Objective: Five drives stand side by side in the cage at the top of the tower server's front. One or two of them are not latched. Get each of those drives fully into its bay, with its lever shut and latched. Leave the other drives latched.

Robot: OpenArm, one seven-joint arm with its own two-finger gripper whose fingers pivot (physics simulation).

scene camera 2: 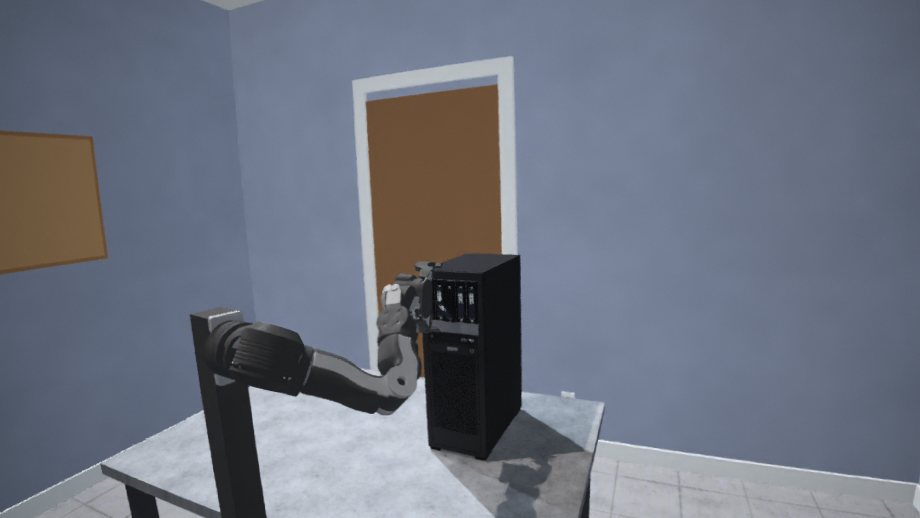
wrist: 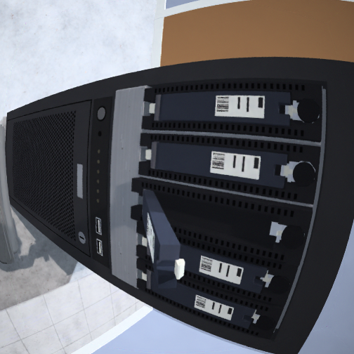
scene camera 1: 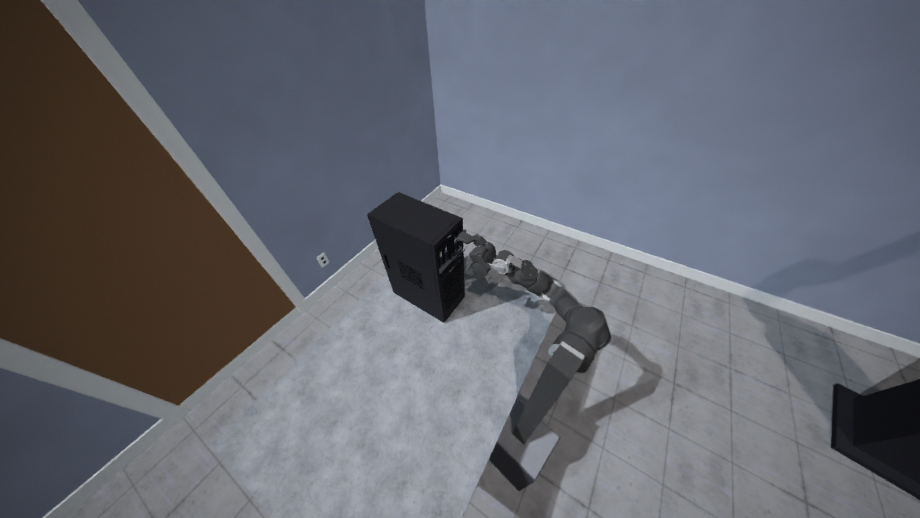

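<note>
The black tower server (scene camera 1: 415,257) (scene camera 2: 502,347) (wrist: 335,200) holds five drives across its upper front. In the wrist view, the middle drive's lever (wrist: 162,235) is swung out from its lower end, tilted over the neighbouring drive. I cannot tell how deep that drive sits. The top drive (wrist: 190,107), second drive (wrist: 187,160), fourth drive (wrist: 245,274) and bottom drive (wrist: 232,307) have levers lying flat along their fronts. My gripper (scene camera 1: 466,254) (scene camera 2: 431,294) is open and empty, close in front of the cage; in scene camera 2 it hides the cage's left edge.
The server stands on a grey table (scene camera 1: 373,418) (scene camera 2: 347,456). A grey strip (wrist: 125,200) borders the cage's lower end, beside a panel with a button and USB ports. The arm's post (scene camera 2: 231,424) stands at the table's edge. A brown door (scene camera 2: 434,180) is behind.
</note>
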